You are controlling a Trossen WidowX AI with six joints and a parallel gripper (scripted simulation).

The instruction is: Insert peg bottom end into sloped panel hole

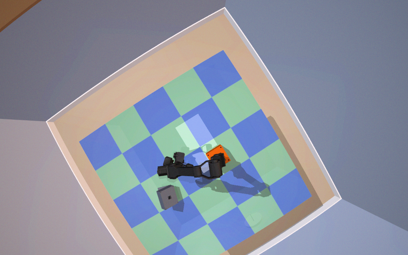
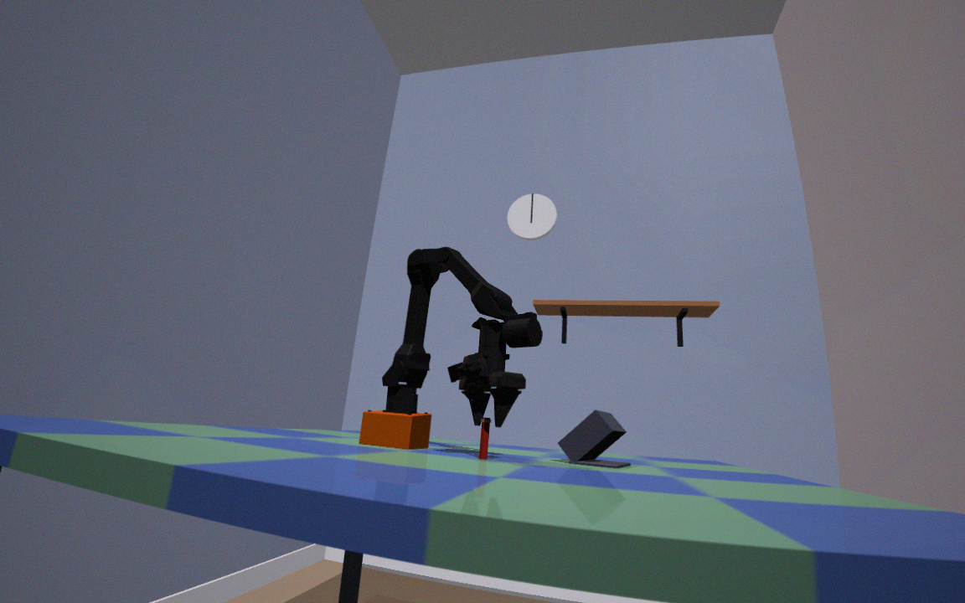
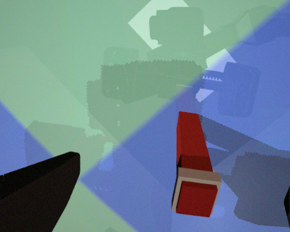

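My gripper tip is now 1 cm above the red square peg. Also, from my gripper tip: grey sloped panel: 21 cm ahead, 15 cm to the left, 1 cm below; then flat plate: 23 cm ahead, 15 cm to the left, 6 cm below.
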